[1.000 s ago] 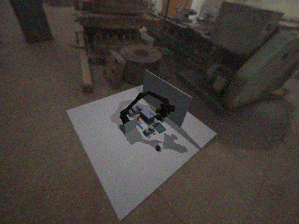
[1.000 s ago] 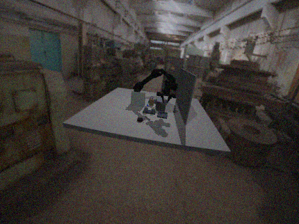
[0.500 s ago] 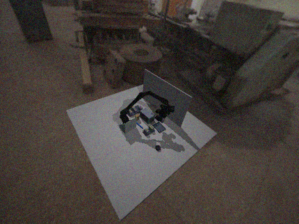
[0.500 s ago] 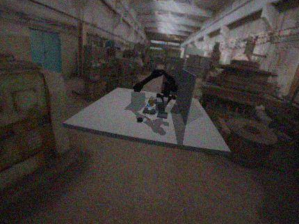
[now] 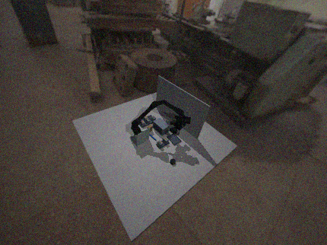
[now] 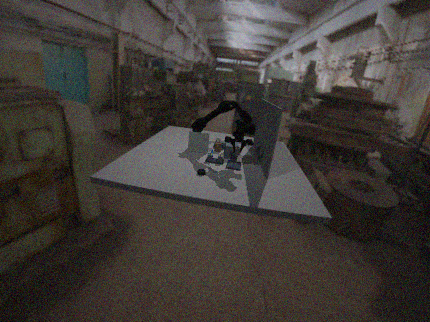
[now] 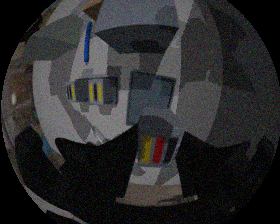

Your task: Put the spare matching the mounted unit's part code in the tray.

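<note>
Now: the dark flat tray 1 cm behind my gripper tip and 10 cm below it. The rest, counted from my gripper tip: thin small piece (16 cm behind, 11 cm to the right, 9 cm below); then mounted unit (2 cm behind, 21 cm to the left, 5 cm below); then small black disc (22 cm behind, 17 cm to the right, 9 cm below).
</note>
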